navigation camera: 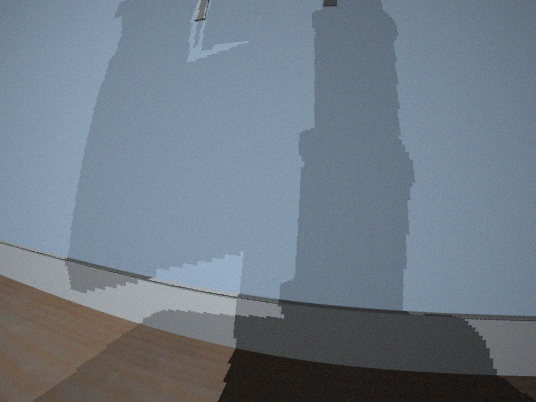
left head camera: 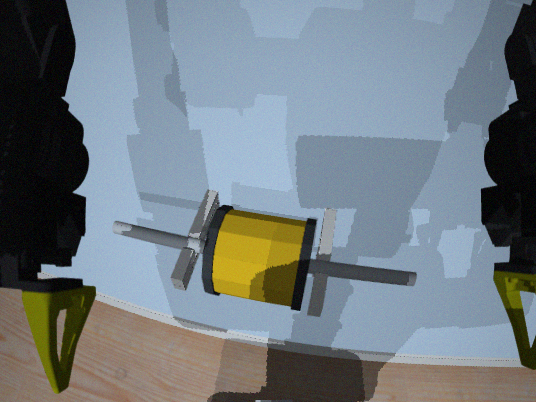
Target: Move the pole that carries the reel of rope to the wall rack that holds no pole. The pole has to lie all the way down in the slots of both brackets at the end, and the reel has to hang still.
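Places are measured from the left arm's base along level axes (x left, y ahead, z down), in centimetres.
Pixels of known places: left gripper, between the fingertips: (left head camera: 8,380).
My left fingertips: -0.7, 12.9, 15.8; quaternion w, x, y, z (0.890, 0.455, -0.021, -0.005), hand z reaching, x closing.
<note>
Ahead of a thing's pixels: the offset from my left fingertips to its middle, as dx, dy, dz. "pt": to the spot under its first point. Level surfaces: height alone.
The grey pole {pt -38.9, +33.0, +35.8} (left head camera: 370,274) carries the yellow reel {-18.1, +38.3, +37.3} (left head camera: 257,257) with black flanges. It lies across a wall rack's left bracket {pt -3.0, +33.8, +36.0} (left head camera: 182,272) and right bracket {pt -31.4, +44.4, +36.1} (left head camera: 327,230) in the left head camera, the reel between them. How deep it sits in the slots cannot be told. Lower tips of the left bracket {pt -7.0, +55.6, +61.2} (navigation camera: 201,10) and right bracket (navigation camera: 330,2) show at the navigation view's top edge. My left gripper (left head camera: 60,385) is open and apart from the pole's left end. My right gripper (left head camera: 530,365), partly cut off, is open and apart from its right end. The rack without a pole does not show.
The blue wall (left head camera: 240,145) (navigation camera: 200,150) stands close in front, with broad shadows on it. A white baseboard (left head camera: 135,307) (navigation camera: 190,300) runs along its foot, above the wooden floor {dz +125.2} (left head camera: 150,360) (navigation camera: 50,340). My dark arms come down at both sides of the left head camera view.
</note>
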